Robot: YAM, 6 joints.
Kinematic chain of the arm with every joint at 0, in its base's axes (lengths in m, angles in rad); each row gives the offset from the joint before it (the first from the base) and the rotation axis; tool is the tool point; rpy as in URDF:
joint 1: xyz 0 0 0.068 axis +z
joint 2: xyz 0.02 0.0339 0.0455 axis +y
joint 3: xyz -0.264 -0.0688 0 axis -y
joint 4: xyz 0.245 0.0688 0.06 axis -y
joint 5: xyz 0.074 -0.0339 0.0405 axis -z
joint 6: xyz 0.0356 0 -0.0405 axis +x
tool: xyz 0 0 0 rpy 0 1.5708 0
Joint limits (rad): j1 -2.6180..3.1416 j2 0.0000..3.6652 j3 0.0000..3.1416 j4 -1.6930..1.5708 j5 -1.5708..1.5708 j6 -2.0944..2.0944
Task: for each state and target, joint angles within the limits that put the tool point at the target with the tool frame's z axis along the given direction. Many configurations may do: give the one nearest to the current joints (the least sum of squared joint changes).
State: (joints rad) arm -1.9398 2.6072 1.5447 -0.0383 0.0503 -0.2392
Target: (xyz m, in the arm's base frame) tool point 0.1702 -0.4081 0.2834 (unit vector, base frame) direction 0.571 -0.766 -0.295
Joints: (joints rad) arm -1.1959 1.8461 1.4019 0.1345 -0.2536 -0.2392
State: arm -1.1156 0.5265 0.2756 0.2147 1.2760 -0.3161
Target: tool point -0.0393 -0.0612 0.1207 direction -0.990 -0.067 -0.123
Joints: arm -1.6396 0.0556 0.0019 -0.6857 1.3872 -0.3161
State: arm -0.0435 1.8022 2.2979 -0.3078 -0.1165 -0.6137
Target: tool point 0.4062 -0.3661 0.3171 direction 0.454 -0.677 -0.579
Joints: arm -0.7199 2.5123 2.7351 -0.8567 0.2113 -0.6137
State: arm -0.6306 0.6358 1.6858 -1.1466 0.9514 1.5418
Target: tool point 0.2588 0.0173 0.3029 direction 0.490 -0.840 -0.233
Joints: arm 0.1931 1.2391 0.9659 -0.3567 1.1641 1.5418
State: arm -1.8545 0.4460 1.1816 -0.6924 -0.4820 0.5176
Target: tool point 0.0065 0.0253 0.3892 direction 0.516 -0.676 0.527
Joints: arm -1.3349 0.0018 0.7818 -0.1845 -0.3507 0.5176
